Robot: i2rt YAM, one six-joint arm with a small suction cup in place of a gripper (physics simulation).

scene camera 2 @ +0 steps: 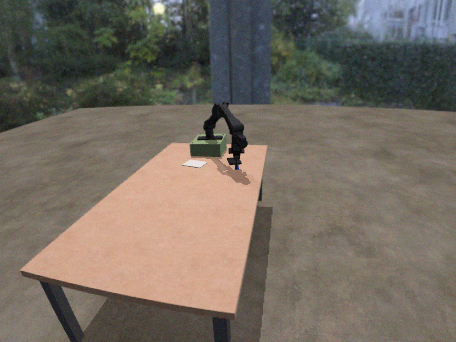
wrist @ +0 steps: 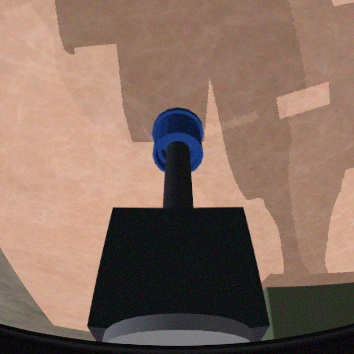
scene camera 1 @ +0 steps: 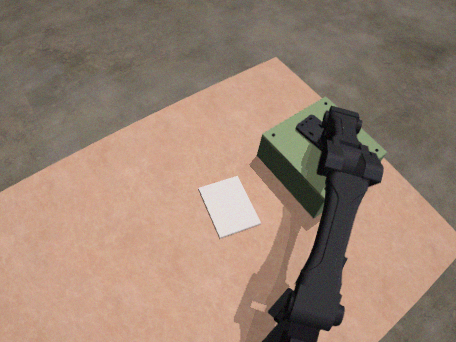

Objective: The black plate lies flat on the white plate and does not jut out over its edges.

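Pixels of known places: hand, tool point: (scene camera 2: 236,168) (wrist: 177,130); arm's base, link origin: (scene camera 2: 210,138).
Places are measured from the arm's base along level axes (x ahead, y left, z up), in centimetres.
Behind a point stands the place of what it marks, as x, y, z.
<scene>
The white plate (scene camera 1: 229,206) {28.4, -6.7, -10.4} (scene camera 2: 194,163) {28.4, -7.1, -10.4} lies flat on the table, with nothing on top of it; it does not show in the wrist view. The black plate (scene camera 2: 232,161) {24.8, 20.2, -10.0} lies on the table to the right of the white plate in scene camera 2, apart from it. It is hidden behind the arm in scene camera 1 and does not show in the wrist view. My gripper, a blue suction cup (scene camera 2: 237,168) (wrist: 178,122), is open and carries nothing. It hangs over the table close beside the black plate, on the side nearer scene camera 2. The arm hides it in scene camera 1.
A green box (scene camera 1: 286,172) {12.3, -3.1, -5.3} (scene camera 2: 206,148) {12.6, -0.8, -4.2} (wrist: 312,312) {12.8, 3.2, -6.7} stands under the arm's base, behind the plates in scene camera 2. The arm's shadow falls on the table (scene camera 1: 125,210) {49.8, -22.5, -11.0} (scene camera 2: 150,225) {106.5, -10.7, -11.0} (wrist: 60,190) {30.5, 32.7, -11.0}. The table's right edge runs close to the black plate.
</scene>
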